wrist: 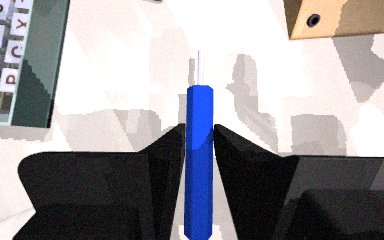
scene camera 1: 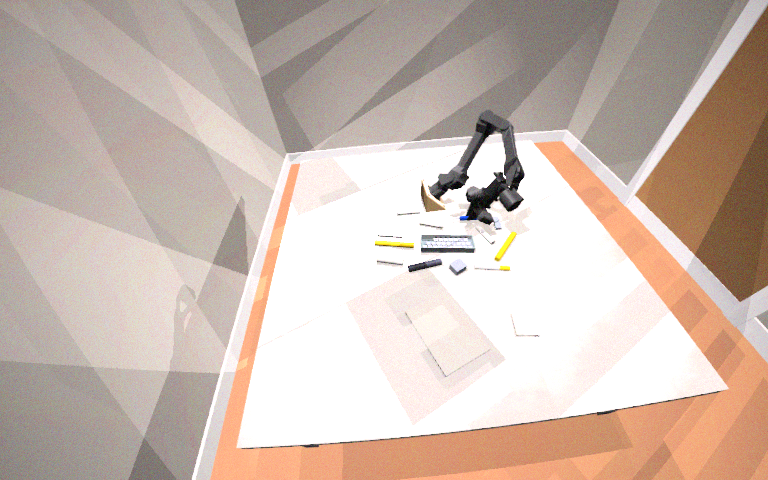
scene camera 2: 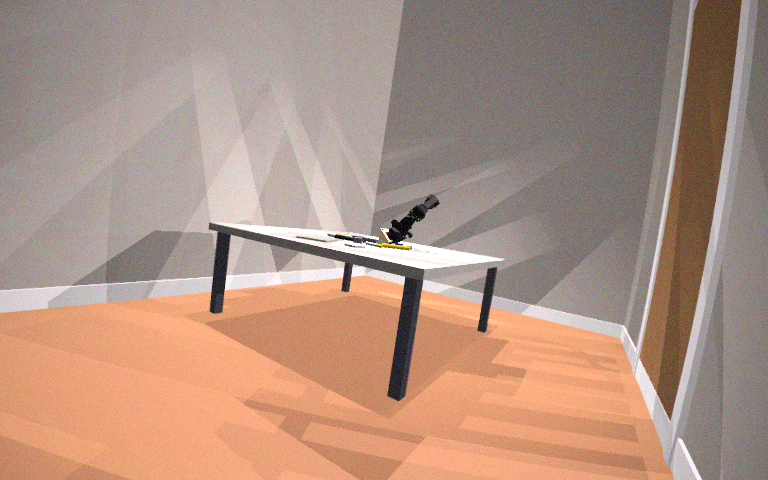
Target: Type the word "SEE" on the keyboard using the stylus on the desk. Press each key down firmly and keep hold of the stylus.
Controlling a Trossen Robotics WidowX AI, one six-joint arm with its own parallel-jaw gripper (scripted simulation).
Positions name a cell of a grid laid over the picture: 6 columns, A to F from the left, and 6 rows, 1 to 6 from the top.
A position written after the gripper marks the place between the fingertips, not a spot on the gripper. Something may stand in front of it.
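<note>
You can see the gripper (scene camera 1: D3) from out in the scene, and the wrist view has the gripper (wrist: D4) as well.
</note>
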